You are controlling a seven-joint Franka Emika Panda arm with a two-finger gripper.
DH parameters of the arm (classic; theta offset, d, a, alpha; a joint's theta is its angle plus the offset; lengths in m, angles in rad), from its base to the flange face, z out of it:
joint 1: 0 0.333 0 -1.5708
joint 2: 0 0 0 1.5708
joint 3: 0 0.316 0.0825 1.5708
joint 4: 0 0 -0.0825 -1.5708
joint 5: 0 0.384 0 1.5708
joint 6: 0 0 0.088 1.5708
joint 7: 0 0.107 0 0
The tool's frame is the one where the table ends.
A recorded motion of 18 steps. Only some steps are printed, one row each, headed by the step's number.
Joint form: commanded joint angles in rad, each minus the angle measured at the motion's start. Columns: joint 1, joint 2, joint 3, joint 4, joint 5, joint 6, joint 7.
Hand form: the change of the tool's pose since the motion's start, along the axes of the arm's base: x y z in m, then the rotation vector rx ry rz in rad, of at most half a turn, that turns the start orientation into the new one. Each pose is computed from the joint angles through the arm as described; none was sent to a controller.
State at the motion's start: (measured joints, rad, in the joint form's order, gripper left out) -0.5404 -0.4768 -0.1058 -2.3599 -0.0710 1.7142 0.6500
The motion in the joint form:
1: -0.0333 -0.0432 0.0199 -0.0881 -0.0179 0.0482 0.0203
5: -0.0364 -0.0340 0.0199 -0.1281 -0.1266 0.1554 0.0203
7: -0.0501 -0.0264 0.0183 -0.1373 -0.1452 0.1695 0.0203
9: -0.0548 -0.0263 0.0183 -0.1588 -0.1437 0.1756 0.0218
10: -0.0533 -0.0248 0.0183 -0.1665 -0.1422 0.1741 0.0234
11: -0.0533 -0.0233 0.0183 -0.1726 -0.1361 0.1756 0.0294
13: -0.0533 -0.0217 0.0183 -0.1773 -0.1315 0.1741 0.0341
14: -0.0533 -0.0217 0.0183 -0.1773 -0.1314 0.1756 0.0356
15: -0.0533 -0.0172 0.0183 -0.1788 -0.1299 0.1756 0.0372
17: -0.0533 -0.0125 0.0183 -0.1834 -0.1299 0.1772 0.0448
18: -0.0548 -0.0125 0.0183 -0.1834 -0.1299 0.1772 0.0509
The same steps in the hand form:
1: -0.0154 0.0057 -0.0202 -0.0229 0.0109 -0.0245
5: -0.0147 -0.0047 -0.0335 -0.1353 0.0196 0.0239
7: -0.0183 -0.0103 -0.0394 -0.1458 0.0318 0.0195
9: -0.0220 -0.0089 -0.0489 -0.1348 0.0429 0.0155
10: -0.0227 -0.0073 -0.0531 -0.1275 0.0505 0.0156
11: -0.0231 -0.0062 -0.0563 -0.1203 0.0522 0.0077
13: -0.0237 -0.0052 -0.0592 -0.1132 0.0562 0.0015
14: -0.0236 -0.0053 -0.0591 -0.1142 0.0549 0.0000
15: -0.0234 -0.0052 -0.0615 -0.1100 0.0591 -0.0018
17: -0.0236 -0.0048 -0.0652 -0.1067 0.0655 -0.0084
18: -0.0240 -0.0052 -0.0652 -0.1078 0.0657 -0.0159

